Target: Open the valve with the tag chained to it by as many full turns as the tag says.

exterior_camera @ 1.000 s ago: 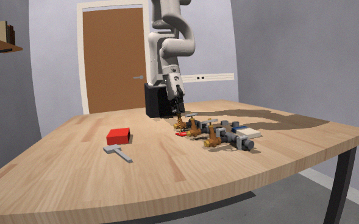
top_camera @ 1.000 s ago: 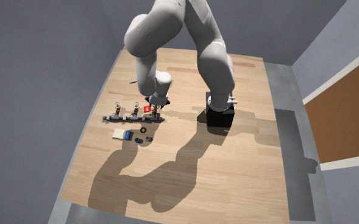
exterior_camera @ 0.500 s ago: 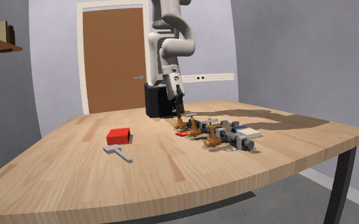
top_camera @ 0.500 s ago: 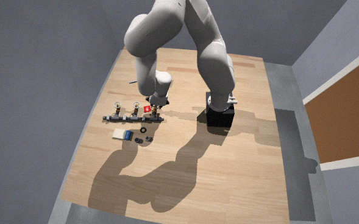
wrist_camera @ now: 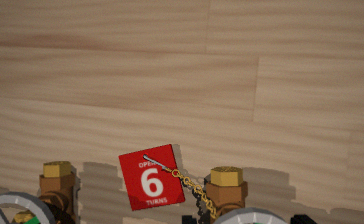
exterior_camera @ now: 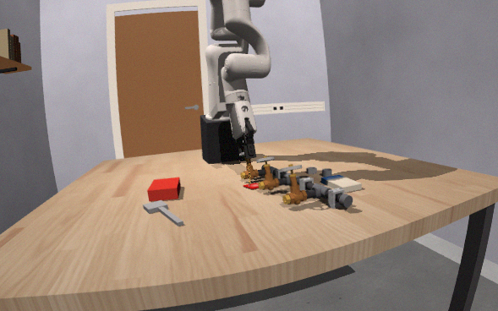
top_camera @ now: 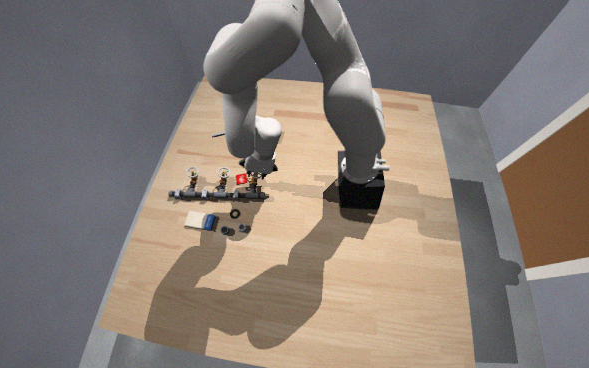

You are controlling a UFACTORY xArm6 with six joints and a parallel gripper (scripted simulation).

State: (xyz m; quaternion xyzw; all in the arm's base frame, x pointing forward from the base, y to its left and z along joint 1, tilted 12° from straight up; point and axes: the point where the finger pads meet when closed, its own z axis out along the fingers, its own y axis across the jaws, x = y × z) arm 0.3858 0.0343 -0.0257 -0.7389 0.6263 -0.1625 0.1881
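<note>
My gripper is now 80 mm short of the red tag, 10 mm to the left of it and 80 mm above it. The rest, counted from my hand: grey hammer-like tool 210 mm ahead, 240 mm to the right, 80 mm below; grey box 190 mm ahead, 210 mm to the left, 70 mm below; red box 50 mm ahead, 250 mm to the right, 70 mm below.
</note>
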